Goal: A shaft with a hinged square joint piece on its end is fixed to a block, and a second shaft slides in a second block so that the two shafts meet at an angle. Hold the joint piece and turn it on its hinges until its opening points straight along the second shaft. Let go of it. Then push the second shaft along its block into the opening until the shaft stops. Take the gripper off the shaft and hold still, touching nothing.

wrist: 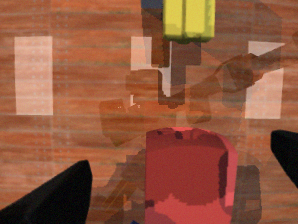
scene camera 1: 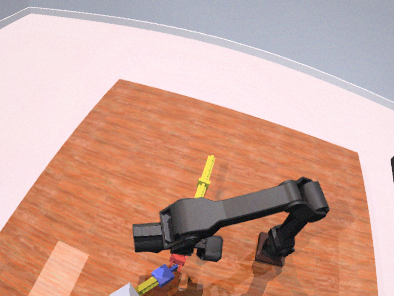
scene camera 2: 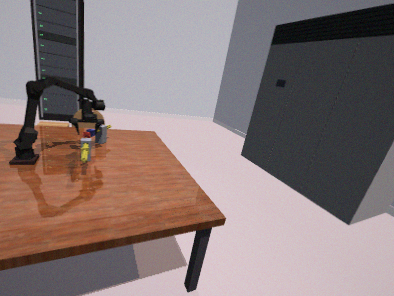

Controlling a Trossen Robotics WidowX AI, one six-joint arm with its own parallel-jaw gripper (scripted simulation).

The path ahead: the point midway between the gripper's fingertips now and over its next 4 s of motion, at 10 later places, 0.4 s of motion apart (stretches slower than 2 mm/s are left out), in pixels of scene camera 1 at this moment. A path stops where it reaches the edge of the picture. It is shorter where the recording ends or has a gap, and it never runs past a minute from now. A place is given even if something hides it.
My gripper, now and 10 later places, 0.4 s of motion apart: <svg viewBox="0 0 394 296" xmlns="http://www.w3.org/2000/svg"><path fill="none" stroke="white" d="M179 250L180 243L183 236L186 233L186 229L188 224L189 221L191 217L191 201L208 156L211 157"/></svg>
